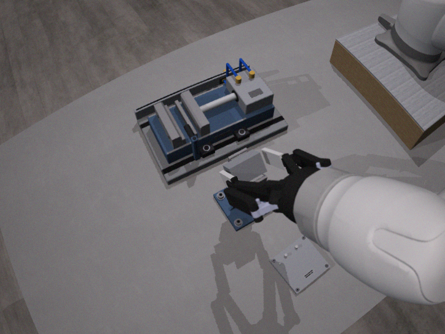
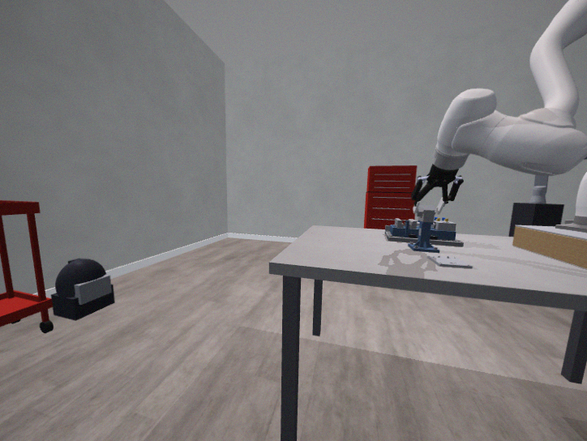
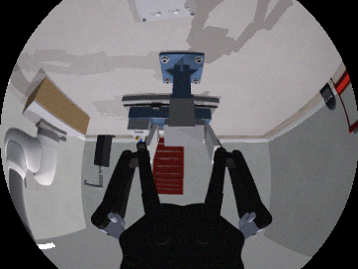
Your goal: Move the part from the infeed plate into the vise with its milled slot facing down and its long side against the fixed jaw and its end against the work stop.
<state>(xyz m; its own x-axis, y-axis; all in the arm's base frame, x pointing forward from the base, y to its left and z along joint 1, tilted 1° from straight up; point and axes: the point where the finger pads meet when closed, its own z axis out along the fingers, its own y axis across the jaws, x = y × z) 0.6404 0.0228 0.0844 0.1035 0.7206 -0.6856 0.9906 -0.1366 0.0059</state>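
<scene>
My hand is 2 cm to the left of the part and 2 cm above it. Round my hand: work stop: 17 cm to the right, 8 cm below, 1 cm ahead; moving jaw: 21 cm to the right, 10 cm below, 3 cm behind; blue post: 15 cm to the right, 11 cm below, 1 cm ahead.
</scene>
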